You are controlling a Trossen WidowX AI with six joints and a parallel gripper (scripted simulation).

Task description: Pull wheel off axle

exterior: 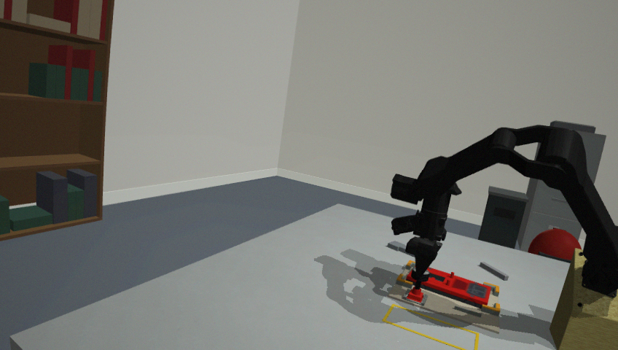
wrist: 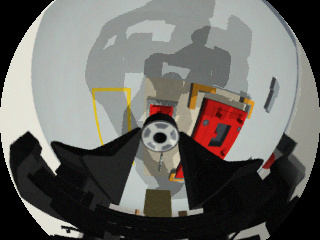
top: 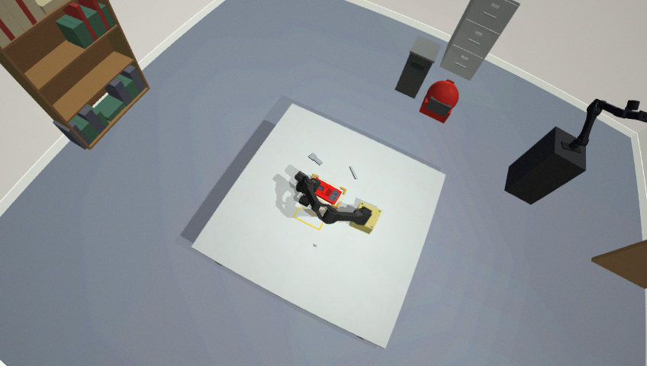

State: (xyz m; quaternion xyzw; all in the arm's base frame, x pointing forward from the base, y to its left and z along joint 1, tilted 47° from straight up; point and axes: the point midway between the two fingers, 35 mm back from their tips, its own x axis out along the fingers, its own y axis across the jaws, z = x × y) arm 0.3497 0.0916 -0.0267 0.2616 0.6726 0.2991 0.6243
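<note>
My gripper tip is now 3 cm above the upright axle. From my gripper tip the other things lie so: wheel: right at my gripper tip; grey bar: 17 cm behind, 35 cm to the right, 6 cm below.
</note>
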